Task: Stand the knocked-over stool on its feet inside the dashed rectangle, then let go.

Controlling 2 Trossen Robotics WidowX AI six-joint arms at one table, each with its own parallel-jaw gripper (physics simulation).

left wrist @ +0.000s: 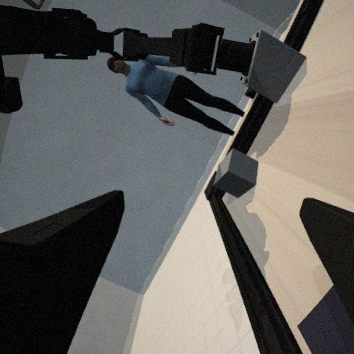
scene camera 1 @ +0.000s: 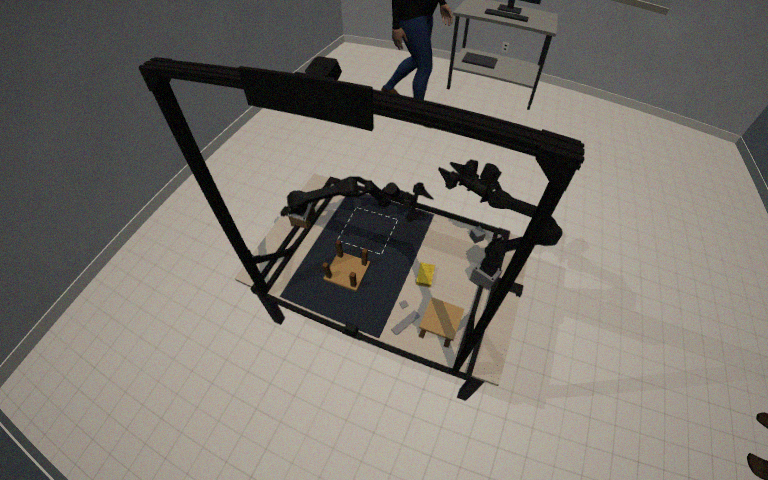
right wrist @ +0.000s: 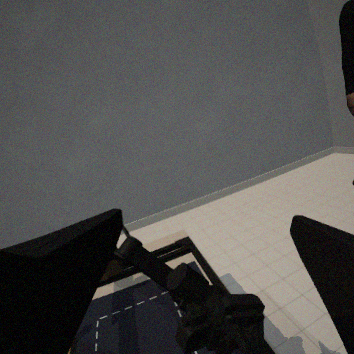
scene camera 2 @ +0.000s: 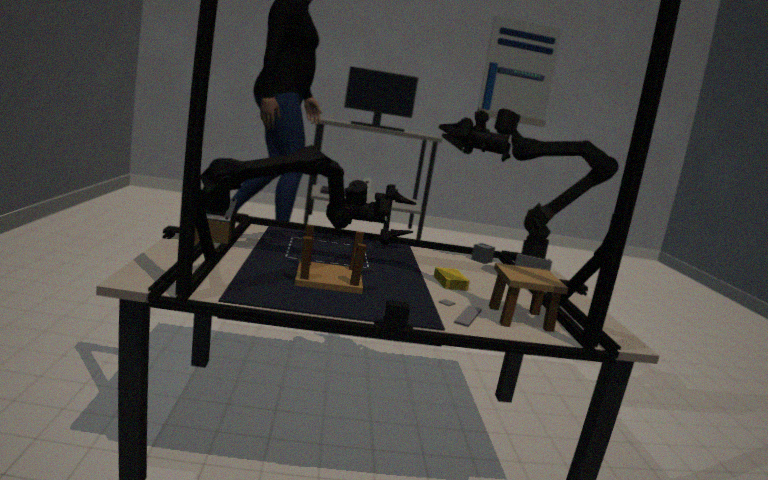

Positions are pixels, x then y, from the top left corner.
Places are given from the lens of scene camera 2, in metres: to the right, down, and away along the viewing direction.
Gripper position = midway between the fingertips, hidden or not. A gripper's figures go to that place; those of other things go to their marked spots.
left gripper (scene camera 2: 414,217): 0.10, -0.07, 1.72
right gripper (scene camera 2: 440,130): 0.17, -0.34, 1.65
